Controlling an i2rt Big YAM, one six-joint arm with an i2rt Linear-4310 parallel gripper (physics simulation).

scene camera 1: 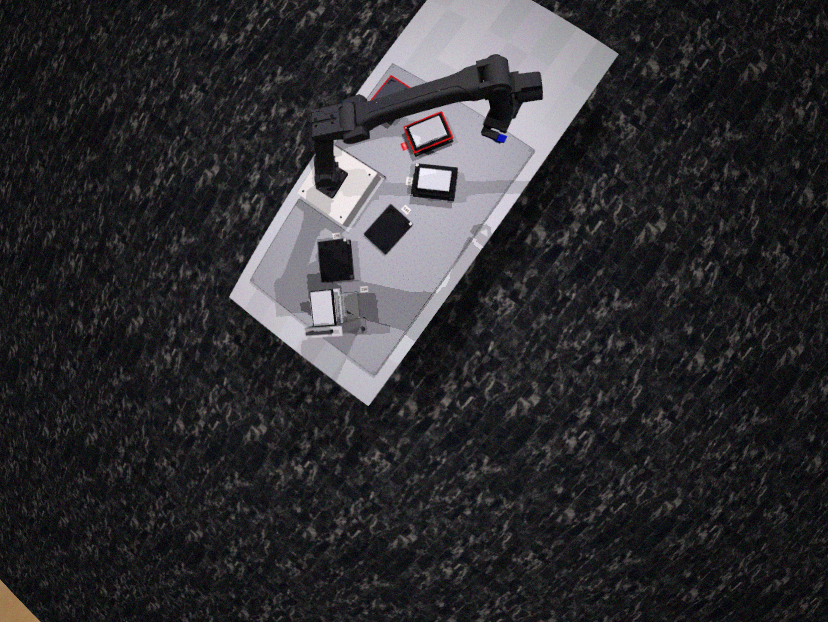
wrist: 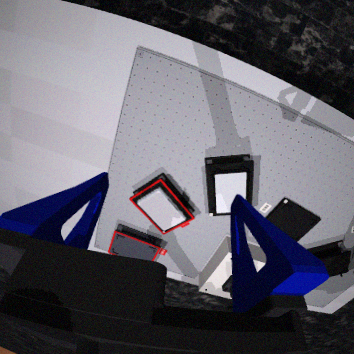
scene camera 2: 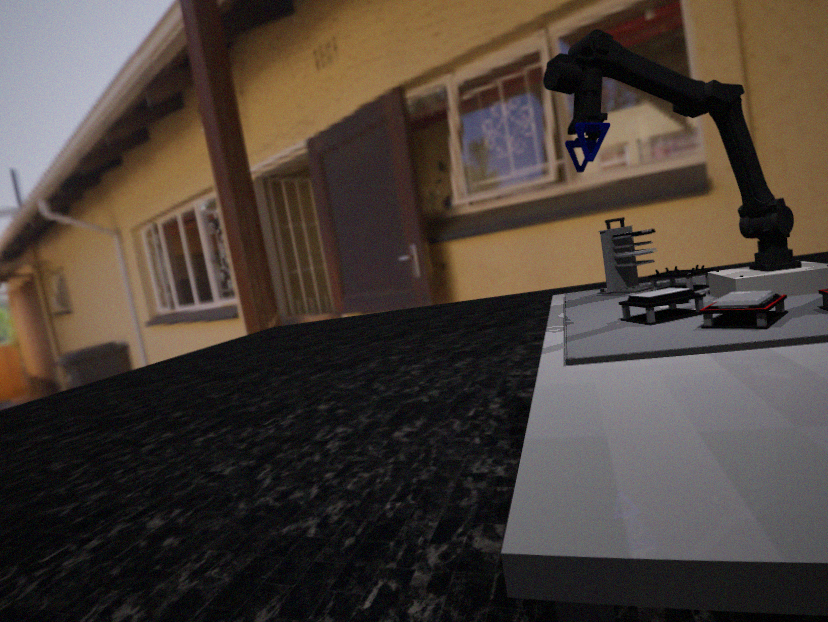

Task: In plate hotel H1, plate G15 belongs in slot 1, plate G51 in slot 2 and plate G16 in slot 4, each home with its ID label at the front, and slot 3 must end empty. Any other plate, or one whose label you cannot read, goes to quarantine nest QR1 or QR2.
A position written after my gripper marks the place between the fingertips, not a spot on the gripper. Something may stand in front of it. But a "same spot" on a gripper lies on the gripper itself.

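My gripper: visible in scene camera 1, the wrist view and scene camera 2 [584,167]. Same spot on the gripper: [scene camera 1: 520,105] and [wrist: 48,269].
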